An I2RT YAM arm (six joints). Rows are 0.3 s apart.
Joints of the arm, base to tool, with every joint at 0 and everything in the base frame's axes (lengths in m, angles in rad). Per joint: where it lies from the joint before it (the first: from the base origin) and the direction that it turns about. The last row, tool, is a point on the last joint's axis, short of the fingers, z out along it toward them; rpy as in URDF.
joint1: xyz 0 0 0.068 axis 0 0 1
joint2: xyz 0.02 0.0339 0.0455 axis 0 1 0
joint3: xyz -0.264 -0.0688 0 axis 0 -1 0
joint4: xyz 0.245 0.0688 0.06 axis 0 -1 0
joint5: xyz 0.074 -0.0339 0.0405 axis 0 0 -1
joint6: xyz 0.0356 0 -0.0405 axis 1 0 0
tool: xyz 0 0 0 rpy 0 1.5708 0
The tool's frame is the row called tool.
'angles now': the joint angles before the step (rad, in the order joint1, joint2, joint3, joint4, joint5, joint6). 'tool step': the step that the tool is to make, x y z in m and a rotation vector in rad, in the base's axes. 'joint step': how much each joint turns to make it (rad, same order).
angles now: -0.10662 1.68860 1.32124 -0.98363 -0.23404 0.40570
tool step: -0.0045 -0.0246 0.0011 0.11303 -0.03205 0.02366
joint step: -0.09166 0.00001 -0.00015 -0.01286 -0.13849 -0.09205
